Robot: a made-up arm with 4 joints.
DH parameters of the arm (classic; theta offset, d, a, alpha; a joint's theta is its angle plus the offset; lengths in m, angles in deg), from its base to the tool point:
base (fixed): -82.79 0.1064 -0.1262 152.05
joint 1: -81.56 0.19 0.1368 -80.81
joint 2: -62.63 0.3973 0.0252 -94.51
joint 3: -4.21 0.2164 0.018 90
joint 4: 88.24 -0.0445 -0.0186 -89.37
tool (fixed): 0.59 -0.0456 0 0
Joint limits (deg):
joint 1: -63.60..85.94
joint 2: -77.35..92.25
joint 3: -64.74..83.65
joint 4: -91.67..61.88
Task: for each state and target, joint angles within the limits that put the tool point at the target. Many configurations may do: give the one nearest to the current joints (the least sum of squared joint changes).
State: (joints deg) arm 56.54 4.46 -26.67 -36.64
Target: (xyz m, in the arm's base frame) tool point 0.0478 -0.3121 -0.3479
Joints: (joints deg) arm 3.85 -41.40 -54.34 4.72
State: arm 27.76 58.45 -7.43 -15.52
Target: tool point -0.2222 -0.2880 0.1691
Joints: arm 56.62 61.26 -22.50 -7.75
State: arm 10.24 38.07 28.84 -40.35
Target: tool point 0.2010 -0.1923 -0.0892
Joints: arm -9.76 48.72 18.72 -26.28
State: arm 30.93 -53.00 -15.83 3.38
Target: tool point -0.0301 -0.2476 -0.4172
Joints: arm -5.07 -75.96 -45.27 39.60
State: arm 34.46 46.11 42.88 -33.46
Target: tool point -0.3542 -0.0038 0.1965
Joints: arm 82.80 81.48 56.56 -47.39
